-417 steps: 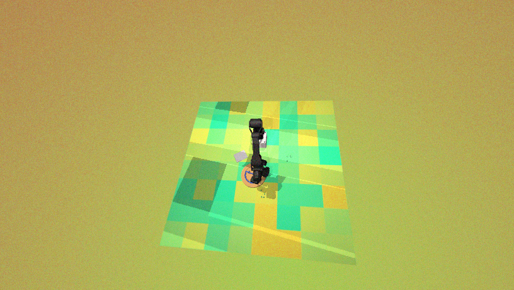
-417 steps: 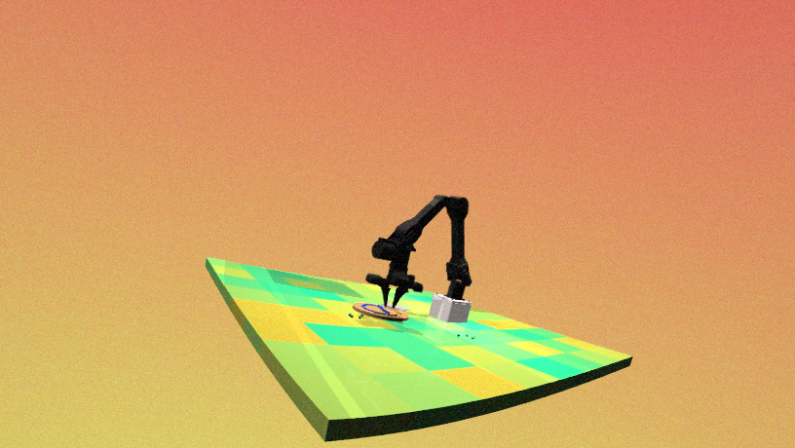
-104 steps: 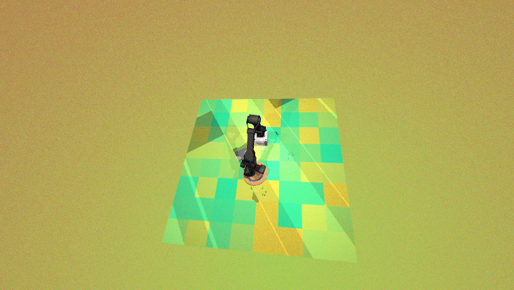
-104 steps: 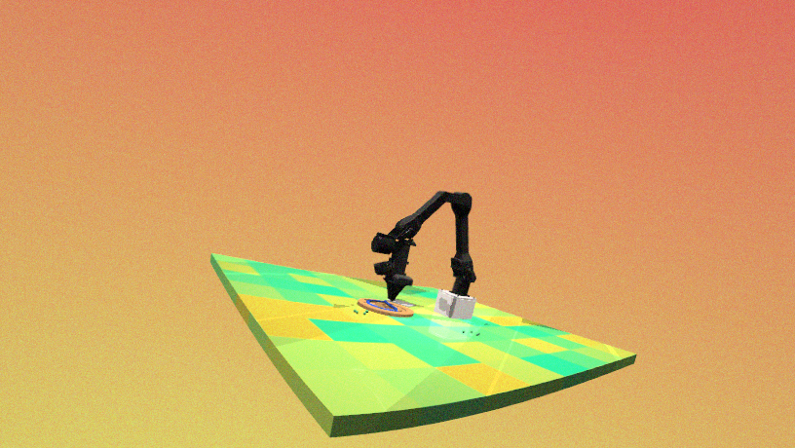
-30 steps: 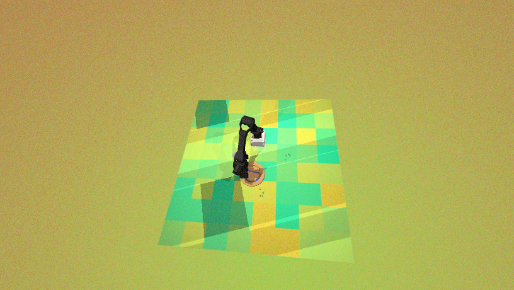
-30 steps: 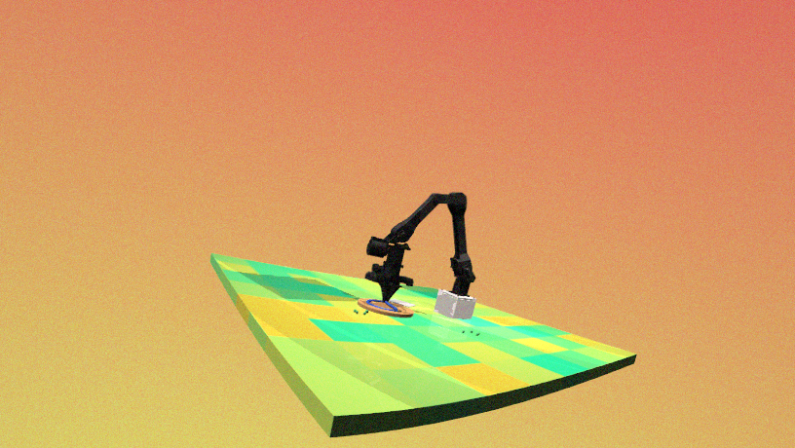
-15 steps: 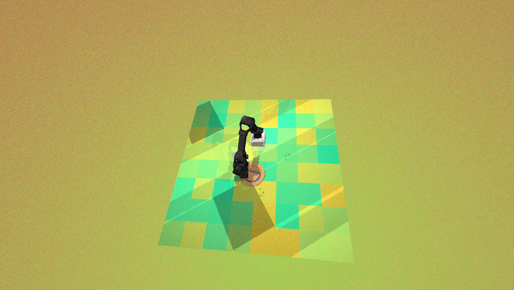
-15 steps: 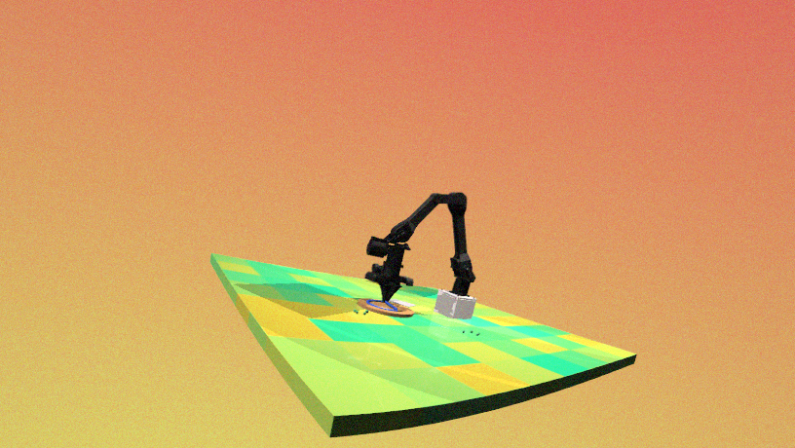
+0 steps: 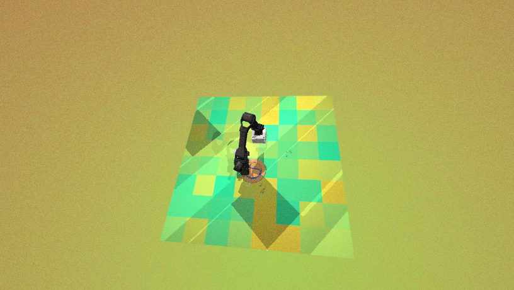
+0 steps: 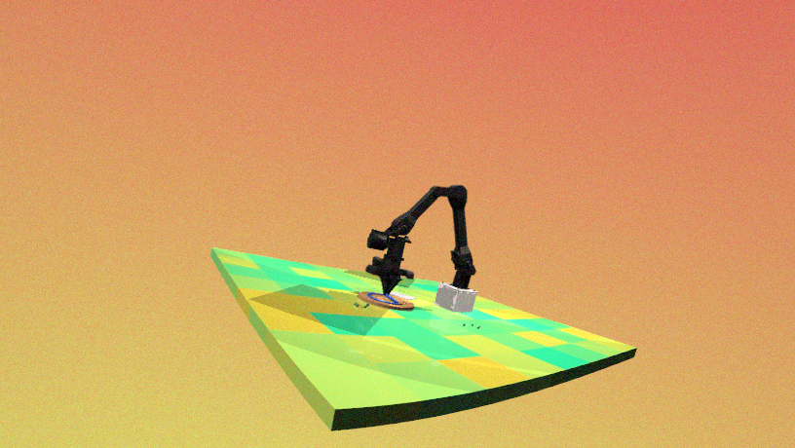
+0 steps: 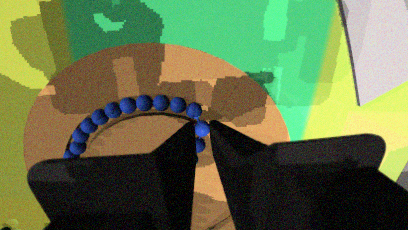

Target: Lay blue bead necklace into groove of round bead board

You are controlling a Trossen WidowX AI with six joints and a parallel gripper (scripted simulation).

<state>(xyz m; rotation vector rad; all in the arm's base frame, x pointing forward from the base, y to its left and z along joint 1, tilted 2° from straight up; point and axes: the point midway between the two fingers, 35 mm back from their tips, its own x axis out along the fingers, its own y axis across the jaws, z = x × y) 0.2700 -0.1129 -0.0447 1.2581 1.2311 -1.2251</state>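
My gripper tip is 5 cm to the right of the round bead board, 3 cm short of it and 1 cm above it. Round my gripper tip: flat grey piece 14 cm behind, 6 cm to the right, 1 cm below.
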